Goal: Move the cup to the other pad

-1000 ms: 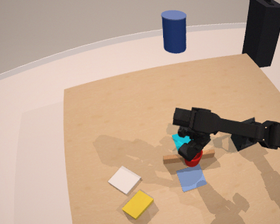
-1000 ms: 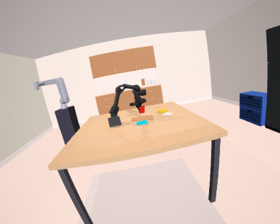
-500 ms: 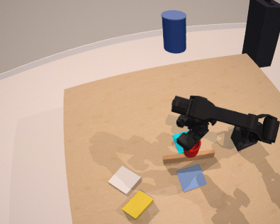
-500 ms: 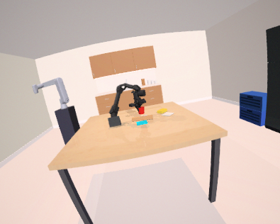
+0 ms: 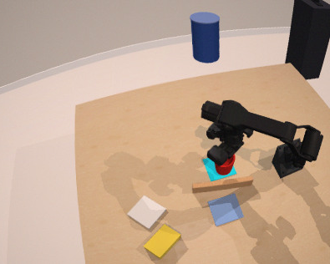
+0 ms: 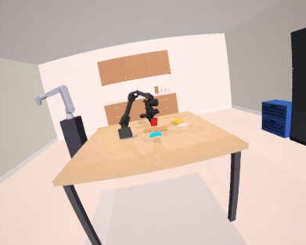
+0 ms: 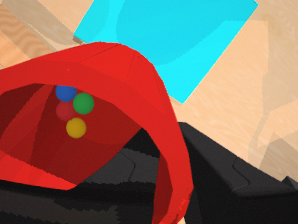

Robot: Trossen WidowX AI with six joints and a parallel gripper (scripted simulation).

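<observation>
Right now my gripper tip is 20 mm short of the cyan pad, 40 mm to the left of it and 110 mm above it. Round my gripper tip: red cup 30 mm ahead, 20 mm to the left; wooden bar 30 mm ahead, 50 mm to the left, 100 mm below; pale blue pad 40 mm ahead, 150 mm to the left, 110 mm below.
</observation>
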